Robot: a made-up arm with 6 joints.
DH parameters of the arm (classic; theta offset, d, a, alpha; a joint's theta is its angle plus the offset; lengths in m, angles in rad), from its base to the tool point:
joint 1: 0 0.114 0 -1.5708
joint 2: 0.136 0 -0.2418 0
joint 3: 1.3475 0 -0.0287 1.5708
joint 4: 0 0.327 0 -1.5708
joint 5: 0 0 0.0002 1.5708
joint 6: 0 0.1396 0 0
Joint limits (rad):
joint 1: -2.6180..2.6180
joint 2: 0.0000..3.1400
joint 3: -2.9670..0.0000
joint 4: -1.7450..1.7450
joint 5: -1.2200..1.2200
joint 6: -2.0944..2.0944
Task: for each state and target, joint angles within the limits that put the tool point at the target. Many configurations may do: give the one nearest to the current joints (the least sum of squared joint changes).
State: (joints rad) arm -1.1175 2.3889 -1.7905 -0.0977 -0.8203 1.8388
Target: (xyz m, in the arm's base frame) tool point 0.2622 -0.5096 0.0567
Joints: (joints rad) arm -1.1164 2.3322 -1.4302 -0.1103 -0.8919 1.8388
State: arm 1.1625 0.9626 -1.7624 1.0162 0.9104 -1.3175
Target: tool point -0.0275 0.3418 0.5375
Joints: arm 1.3742 1.2590 -1.6959 1.0449 0.8876 -1.3175
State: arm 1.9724 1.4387 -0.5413 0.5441 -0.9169 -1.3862
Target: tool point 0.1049 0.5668 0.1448
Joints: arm 1.4629 2.1352 -1.4497 0.4958 -0.7104 -1.3862
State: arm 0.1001 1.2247 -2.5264 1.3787 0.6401 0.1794
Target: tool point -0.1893 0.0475 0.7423
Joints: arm 0.3044 0.9341 -2.5267 1.3399 0.8481 0.1794
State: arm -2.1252 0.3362 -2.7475 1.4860 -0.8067 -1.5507
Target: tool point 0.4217 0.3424 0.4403
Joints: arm -2.6180 0.6413 -2.9607 0.7127 -1.2200 -1.5507
